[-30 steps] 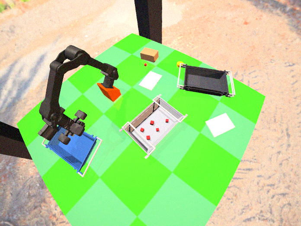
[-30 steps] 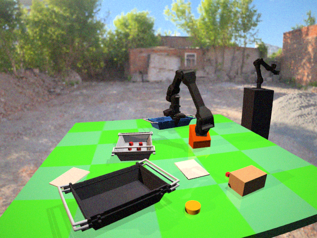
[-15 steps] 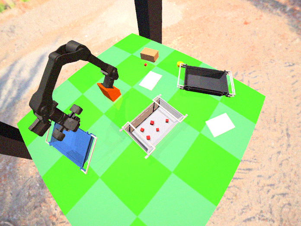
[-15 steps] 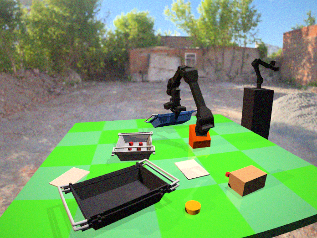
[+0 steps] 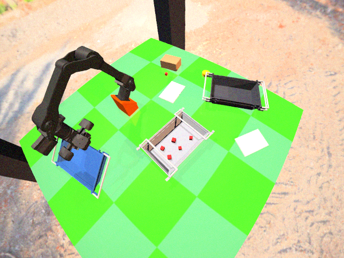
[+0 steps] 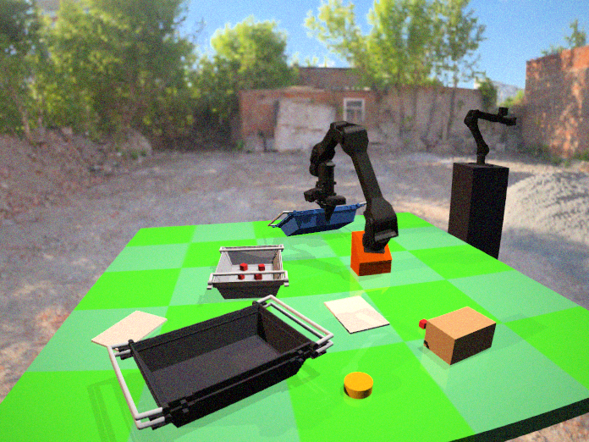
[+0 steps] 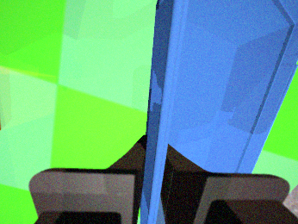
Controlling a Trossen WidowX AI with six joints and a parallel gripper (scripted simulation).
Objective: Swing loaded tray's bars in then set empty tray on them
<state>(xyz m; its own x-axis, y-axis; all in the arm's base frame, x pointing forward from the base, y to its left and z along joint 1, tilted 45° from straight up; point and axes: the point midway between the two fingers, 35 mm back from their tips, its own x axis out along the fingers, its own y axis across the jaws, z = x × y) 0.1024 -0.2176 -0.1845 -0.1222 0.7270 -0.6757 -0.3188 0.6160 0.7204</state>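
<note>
Right now the blue tray is 8 cm to the right of my gripper tip, 3 cm ahead of it and 1 cm below it. Also, from my gripper tip: cardboard box: 71 cm to the left, 17 cm behind, 5 cm below; yellow disc: 80 cm to the left, 7 cm below, 7 cm ahead.
</note>
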